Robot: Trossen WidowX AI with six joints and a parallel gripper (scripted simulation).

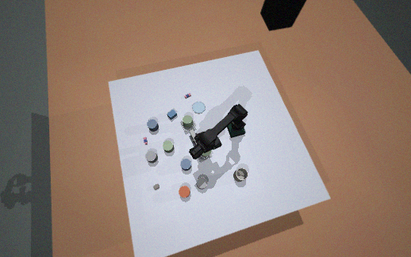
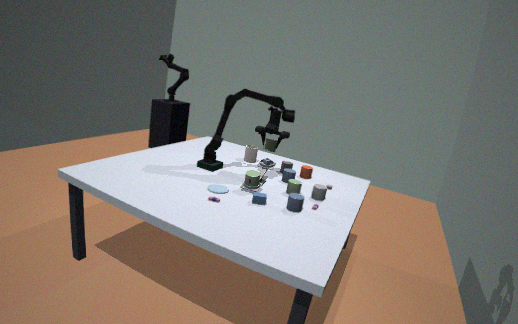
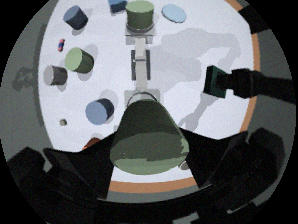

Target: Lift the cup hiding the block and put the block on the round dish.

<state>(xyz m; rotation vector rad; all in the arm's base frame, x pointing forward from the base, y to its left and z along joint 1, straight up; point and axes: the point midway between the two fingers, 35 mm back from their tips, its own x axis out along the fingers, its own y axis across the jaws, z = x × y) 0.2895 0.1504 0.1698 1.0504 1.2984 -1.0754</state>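
The grey block is 80 mm below my gripper tip and 10 mm to the right of it. From my gripper tip the other things lie so: beige cup (200 mm behind, 190 mm to the left, 130 mm below); orange cup (190 mm ahead, 180 mm to the left, 130 mm below); blue block (370 mm to the right, 150 mm below, 150 mm ahead).
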